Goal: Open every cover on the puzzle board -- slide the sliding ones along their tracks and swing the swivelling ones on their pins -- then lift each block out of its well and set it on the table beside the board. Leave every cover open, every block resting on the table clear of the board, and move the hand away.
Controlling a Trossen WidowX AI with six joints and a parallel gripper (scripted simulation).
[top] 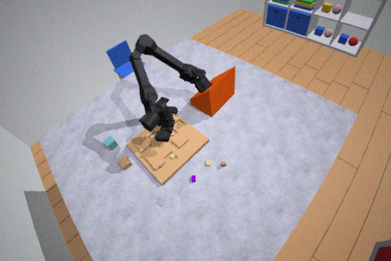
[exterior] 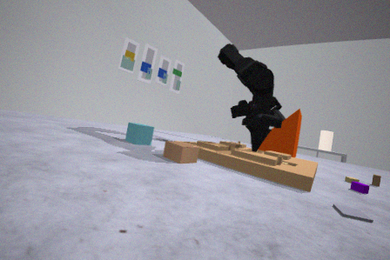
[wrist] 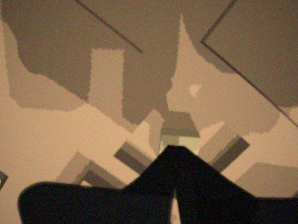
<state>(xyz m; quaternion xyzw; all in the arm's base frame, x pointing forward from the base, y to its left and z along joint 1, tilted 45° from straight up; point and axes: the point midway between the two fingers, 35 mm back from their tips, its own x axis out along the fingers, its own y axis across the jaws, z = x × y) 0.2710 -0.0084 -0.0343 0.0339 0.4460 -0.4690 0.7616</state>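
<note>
Right now the tan puzzle board is 5 cm ahead of my gripper tip and 1 cm to the left of it. The rest, counted from my gripper tip: cyan block 27 cm ahead, 17 cm to the right; small brown block 29 cm to the left, 8 cm behind, 1 cm below; purple block 25 cm to the left, 6 cm ahead, 2 cm below.
</note>
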